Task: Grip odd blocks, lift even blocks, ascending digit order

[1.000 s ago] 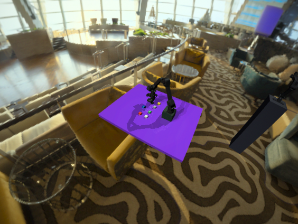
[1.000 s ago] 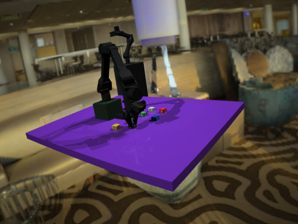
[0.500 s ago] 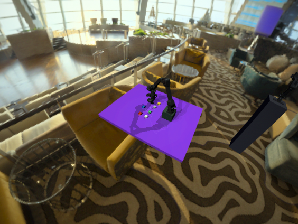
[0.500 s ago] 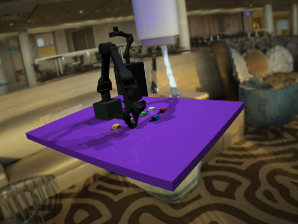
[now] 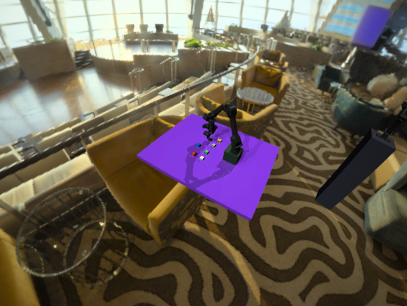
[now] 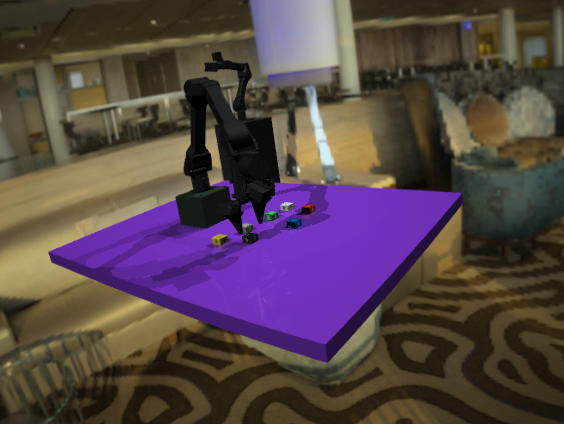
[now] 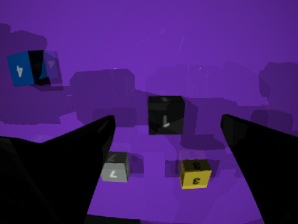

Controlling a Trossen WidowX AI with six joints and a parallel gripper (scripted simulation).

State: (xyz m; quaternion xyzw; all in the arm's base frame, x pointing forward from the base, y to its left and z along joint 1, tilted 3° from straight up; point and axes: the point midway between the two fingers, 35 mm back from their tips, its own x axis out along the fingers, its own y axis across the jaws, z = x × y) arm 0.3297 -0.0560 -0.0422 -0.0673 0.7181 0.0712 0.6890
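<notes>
The black block is 3 cm below my gripper tip and 1 cm behind it. Round my gripper tip: blue block 15 cm to the left, 3 cm below, 2 cm ahead; then yellow block 8 cm behind, 6 cm to the right, 3 cm below; then grey block 9 cm behind, 4 cm to the left, 3 cm below.
</notes>
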